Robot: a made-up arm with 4 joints. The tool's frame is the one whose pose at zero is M. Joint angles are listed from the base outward.
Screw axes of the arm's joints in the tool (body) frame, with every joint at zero. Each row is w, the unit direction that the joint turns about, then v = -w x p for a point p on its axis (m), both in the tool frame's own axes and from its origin. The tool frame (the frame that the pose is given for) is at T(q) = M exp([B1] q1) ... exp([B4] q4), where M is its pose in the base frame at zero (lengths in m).
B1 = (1, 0, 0, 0, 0.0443, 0.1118)
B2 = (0, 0, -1, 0.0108, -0.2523, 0)
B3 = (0, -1, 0, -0.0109, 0, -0.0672)
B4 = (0, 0, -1, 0.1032, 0.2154, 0)
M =
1 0 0 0.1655
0 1 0 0.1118
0 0 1 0.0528
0 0 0 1
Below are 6 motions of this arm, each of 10 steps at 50 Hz.
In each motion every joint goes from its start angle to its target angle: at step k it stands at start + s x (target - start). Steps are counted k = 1, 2, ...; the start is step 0. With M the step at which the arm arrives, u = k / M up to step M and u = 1 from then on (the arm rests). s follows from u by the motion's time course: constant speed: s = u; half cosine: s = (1 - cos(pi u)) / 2; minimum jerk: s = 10 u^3 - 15 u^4 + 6 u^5.
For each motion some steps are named. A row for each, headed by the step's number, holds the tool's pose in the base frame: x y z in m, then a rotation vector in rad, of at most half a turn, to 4 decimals.
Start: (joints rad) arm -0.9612 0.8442 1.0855 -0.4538
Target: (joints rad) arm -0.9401 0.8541 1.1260 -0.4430
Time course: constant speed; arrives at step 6
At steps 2, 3, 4, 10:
2: 0.0211 -0.2006 0.1535 -1.5413 -1.0371 0.0965
3: 0.0213 -0.2012 0.1529 -1.5411 -1.0438 0.0949
4: 0.0216 -0.2018 0.1522 -1.5409 -1.0505 0.0934
10: 0.0220 -0.2031 0.1508 -1.5406 -1.0638 0.0902

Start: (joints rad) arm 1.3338 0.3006 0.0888 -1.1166
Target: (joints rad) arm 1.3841 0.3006 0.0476 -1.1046
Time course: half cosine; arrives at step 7
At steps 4, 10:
4: 0.1086 0.0028 -0.1182 1.2425 -0.5882 0.6393
10: 0.1083 0.0066 -0.1170 1.2724 -0.5830 0.6405

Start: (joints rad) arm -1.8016 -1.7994 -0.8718 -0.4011
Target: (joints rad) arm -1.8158 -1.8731 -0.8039 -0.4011
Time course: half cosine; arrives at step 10
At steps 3, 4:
3: -0.0726 -0.0686 -0.2786 -1.4896 2.5574 0.7850
4: -0.0753 -0.0697 -0.2778 -1.4809 2.5611 0.8017

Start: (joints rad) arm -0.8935 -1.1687 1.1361 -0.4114
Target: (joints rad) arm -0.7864 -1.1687 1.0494 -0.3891
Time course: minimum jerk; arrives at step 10
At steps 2, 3, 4, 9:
2: 0.0963 0.0980 -0.2329 -0.1747 -0.4418 1.7346
3: 0.0955 0.1018 -0.2312 -0.1706 -0.4422 1.7289
4: 0.0943 0.1073 -0.2285 -0.1645 -0.4428 1.7206
9: 0.0894 0.1310 -0.2159 -0.1375 -0.4446 1.6851

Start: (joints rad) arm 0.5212 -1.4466 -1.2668 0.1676
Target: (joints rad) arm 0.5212 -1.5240 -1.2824 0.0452
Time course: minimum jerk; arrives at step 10
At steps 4, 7, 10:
4: -0.0929 0.3633 0.3032 -0.5514 0.5991 1.3051
7: -0.0928 0.3569 0.3083 -0.5684 0.6038 1.3894
10: -0.0926 0.3551 0.3098 -0.5740 0.6056 1.4157

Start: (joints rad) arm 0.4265 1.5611 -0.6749 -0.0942
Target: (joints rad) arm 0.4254 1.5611 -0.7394 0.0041
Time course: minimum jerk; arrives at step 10
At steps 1, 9, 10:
1: -0.0939 -0.1516 0.0290 0.8843 0.8073 -1.3040
9: -0.0726 -0.1597 0.0224 0.9011 0.9065 -1.3675
10: -0.0724 -0.1598 0.0224 0.9012 0.9074 -1.3681

